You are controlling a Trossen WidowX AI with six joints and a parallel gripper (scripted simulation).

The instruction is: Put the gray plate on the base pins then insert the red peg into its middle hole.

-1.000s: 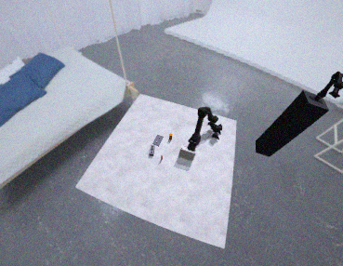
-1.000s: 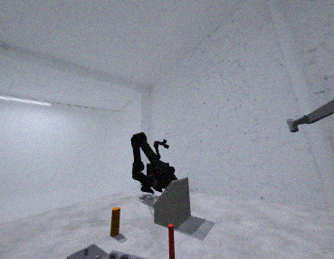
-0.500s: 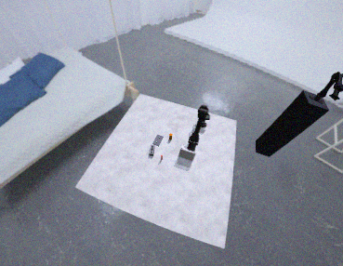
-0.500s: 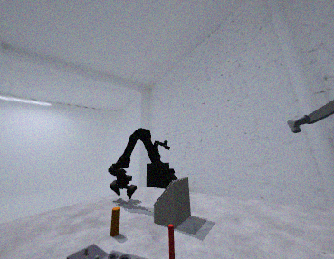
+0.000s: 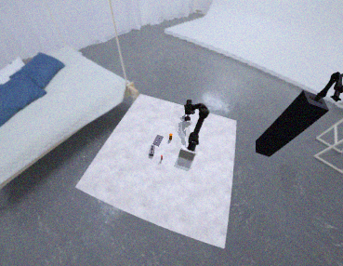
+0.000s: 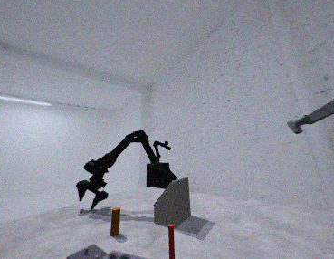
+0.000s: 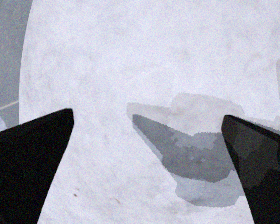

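Now: the gray plate 580 mm to the left of my gripper tip, 170 mm ahead of it and 20 mm above it. Round my gripper tip: red peg: 620 mm to the left, 50 mm ahead, 20 mm above; orange block: 370 mm to the left, 60 mm ahead, 20 mm above; base: 440 mm to the left, 170 mm ahead, 10 mm below.
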